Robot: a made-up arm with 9 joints. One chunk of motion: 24 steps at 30 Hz.
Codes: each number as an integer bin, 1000 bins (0 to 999) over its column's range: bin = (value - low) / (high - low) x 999, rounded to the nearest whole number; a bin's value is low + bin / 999 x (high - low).
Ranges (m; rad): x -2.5..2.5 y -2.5..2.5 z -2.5..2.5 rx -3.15..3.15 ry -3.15..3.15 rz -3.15..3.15
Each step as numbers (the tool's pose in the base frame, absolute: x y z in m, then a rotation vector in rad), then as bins.
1 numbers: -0.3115 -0.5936 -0.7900 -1.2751 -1.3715 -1.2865
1 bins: 437 381 342 297 282 295
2 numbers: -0.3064 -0.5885 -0.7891 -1.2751 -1.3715 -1.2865
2 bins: 438 382 342 297 282 295
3 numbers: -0.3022 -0.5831 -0.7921 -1.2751 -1.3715 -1.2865
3 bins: 439 383 341 297 282 295
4 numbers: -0.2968 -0.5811 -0.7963 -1.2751 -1.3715 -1.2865
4 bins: 440 383 340 297 282 295
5 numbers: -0.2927 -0.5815 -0.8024 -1.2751 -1.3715 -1.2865
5 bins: 441 383 339 297 282 295
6 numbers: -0.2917 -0.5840 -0.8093 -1.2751 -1.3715 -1.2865
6 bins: 441 383 338 297 282 295
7 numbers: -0.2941 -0.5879 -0.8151 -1.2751 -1.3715 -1.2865
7 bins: 441 382 337 297 282 295
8 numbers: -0.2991 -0.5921 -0.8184 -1.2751 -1.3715 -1.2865
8 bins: 440 381 336 297 282 295
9 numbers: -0.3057 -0.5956 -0.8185 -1.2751 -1.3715 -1.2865
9 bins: 438 380 336 297 282 295
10 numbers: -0.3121 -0.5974 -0.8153 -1.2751 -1.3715 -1.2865
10 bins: 437 380 337 297 282 295
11 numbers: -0.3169 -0.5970 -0.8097 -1.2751 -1.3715 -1.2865
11 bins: 436 380 338 297 282 295
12 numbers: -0.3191 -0.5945 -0.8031 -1.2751 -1.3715 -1.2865
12 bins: 436 381 339 297 282 295
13 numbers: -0.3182 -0.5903 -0.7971 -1.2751 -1.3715 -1.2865
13 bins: 436 382 340 297 282 295
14 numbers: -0.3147 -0.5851 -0.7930 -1.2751 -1.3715 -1.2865
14 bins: 437 383 341 297 282 295
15 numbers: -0.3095 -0.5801 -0.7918 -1.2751 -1.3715 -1.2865
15 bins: 438 384 341 297 282 295
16 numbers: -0.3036 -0.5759 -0.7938 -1.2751 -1.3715 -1.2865
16 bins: 439 384 341 297 282 295
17 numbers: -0.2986 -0.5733 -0.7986 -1.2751 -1.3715 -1.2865
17 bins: 440 385 340 297 282 295
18 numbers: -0.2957 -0.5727 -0.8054 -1.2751 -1.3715 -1.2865
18 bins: 440 385 339 297 282 295
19 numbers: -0.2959 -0.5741 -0.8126 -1.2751 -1.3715 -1.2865
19 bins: 440 385 337 297 282 295
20 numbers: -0.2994 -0.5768 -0.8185 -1.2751 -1.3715 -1.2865
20 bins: 440 384 336 297 282 295
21 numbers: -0.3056 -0.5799 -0.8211 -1.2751 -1.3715 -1.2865
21 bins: 438 384 335 297 282 295
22 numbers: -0.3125 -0.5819 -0.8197 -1.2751 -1.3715 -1.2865
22 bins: 437 383 336 297 282 295
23 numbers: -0.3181 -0.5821 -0.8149 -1.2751 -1.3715 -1.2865
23 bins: 436 383 337 297 282 295
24 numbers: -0.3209 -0.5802 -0.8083 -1.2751 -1.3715 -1.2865
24 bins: 435 384 338 297 282 295
